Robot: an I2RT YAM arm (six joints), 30 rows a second.
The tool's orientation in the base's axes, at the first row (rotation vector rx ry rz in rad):
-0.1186 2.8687 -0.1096
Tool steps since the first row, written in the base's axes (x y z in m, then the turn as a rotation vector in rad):
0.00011 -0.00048 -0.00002 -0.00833 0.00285 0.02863
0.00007 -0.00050 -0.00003 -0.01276 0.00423 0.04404
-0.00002 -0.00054 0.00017 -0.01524 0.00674 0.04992
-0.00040 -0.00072 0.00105 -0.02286 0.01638 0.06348
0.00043 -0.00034 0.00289 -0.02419 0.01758 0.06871
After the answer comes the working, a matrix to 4 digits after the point.
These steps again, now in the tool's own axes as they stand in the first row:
-0.00006 -0.00048 0.00008 0.00025 0.00097 -0.02994
-0.00001 -0.00050 0.00008 0.00035 0.00133 -0.04603
0.00002 -0.00055 -0.00013 0.00097 0.00350 -0.05250
0.00018 -0.00078 -0.00107 0.00387 0.01245 -0.06819
-0.00114 -0.00062 -0.00264 0.00367 0.01329 -0.07366

The tool's axes in the first row as the columns of a matrix, in the base's axes (rounded; the answer above uses it unrounded):
-0.9609 -0.0708 0.2678
-0.0911 0.9938 -0.0639
-0.2616 -0.0858 -0.9614

